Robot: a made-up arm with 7 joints. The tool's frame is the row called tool.
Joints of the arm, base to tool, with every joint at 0 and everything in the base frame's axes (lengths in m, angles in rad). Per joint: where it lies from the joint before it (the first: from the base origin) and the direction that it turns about. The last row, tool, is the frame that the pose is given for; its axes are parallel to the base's.
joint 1: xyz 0.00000 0.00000 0.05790 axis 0 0 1
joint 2: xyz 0.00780 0.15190 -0.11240 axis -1 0 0
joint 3: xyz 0.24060 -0.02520 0.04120 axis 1 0 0
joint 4: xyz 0.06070 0.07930 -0.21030 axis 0 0 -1
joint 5: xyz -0.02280 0.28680 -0.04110 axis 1 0 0
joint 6: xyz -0.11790 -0.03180 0.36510 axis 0 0 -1
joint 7: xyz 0.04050 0.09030 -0.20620 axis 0 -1 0
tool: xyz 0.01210 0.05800 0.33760
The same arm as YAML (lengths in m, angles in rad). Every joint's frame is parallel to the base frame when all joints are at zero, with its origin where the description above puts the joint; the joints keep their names.
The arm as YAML. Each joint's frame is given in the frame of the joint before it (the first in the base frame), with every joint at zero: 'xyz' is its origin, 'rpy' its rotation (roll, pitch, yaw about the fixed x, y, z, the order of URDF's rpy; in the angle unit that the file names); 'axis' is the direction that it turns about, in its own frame. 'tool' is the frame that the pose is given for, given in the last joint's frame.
units:
  length: m
  angle: rad
joints:
  - name: joint 1
    type: revolute
    origin:
      xyz: [0.0, 0.0, 0.0579]
      rpy: [0.0, 0.0, 0.0]
    axis: [0.0, 0.0, 1.0]
  - name: joint 2
    type: revolute
    origin:
      xyz: [0.0078, 0.1519, -0.1124]
      rpy: [0.0, 0.0, 0.0]
    axis: [-1.0, 0.0, 0.0]
  - name: joint 3
    type: revolute
    origin:
      xyz: [0.2406, -0.0252, 0.0412]
      rpy: [0.0, 0.0, 0.0]
    axis: [1.0, 0.0, 0.0]
  - name: joint 4
    type: revolute
    origin:
      xyz: [0.0607, 0.0793, -0.2103]
      rpy: [0.0, 0.0, 0.0]
    axis: [0.0, 0.0, -1.0]
  - name: joint 5
    type: revolute
    origin:
      xyz: [-0.0228, 0.2868, -0.0411]
      rpy: [0.0, 0.0, 0.0]
    axis: [1.0, 0.0, 0.0]
  - name: joint 6
    type: revolute
    origin:
      xyz: [-0.1179, -0.0318, 0.3651]
      rpy: [0.0, 0.0, 0.0]
    axis: [0.0, 0.0, -1.0]
  - name: joint 7
    type: revolute
    origin:
      xyz: [0.0405, 0.0903, -0.2062]
      rpy: [0.0, 0.0, 0.0]
    axis: [0.0, -1.0, 0.0]
tool:
  origin:
    xyz: [0.0121, 0.058, 0.3376]
    rpy: [0.0, 0.0, 0.0]

